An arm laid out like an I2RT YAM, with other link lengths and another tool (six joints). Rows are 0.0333 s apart.
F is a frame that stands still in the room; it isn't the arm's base.
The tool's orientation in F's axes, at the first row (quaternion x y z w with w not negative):
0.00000 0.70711 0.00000 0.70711
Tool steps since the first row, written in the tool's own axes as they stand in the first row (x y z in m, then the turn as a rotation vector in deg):
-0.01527 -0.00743 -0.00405 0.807 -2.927 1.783
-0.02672 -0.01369 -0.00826 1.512 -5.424 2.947
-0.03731 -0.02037 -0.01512 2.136 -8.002 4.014
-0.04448 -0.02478 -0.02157 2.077 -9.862 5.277
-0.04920 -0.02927 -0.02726 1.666 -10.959 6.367
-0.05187 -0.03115 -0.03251 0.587 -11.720 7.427
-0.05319 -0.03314 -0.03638 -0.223 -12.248 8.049
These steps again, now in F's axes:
-0.00405 -0.00743 0.01527 1.783 -2.927 -0.807
-0.00826 -0.01369 0.02672 2.947 -5.424 -1.512
-0.01512 -0.02037 0.03731 4.014 -8.002 -2.136
-0.02157 -0.02478 0.04448 5.277 -9.862 -2.077
-0.02726 -0.02927 0.04920 6.367 -10.959 -1.666
-0.03251 -0.03115 0.05187 7.427 -11.720 -0.587
-0.03638 -0.03314 0.05319 8.049 -12.248 0.223

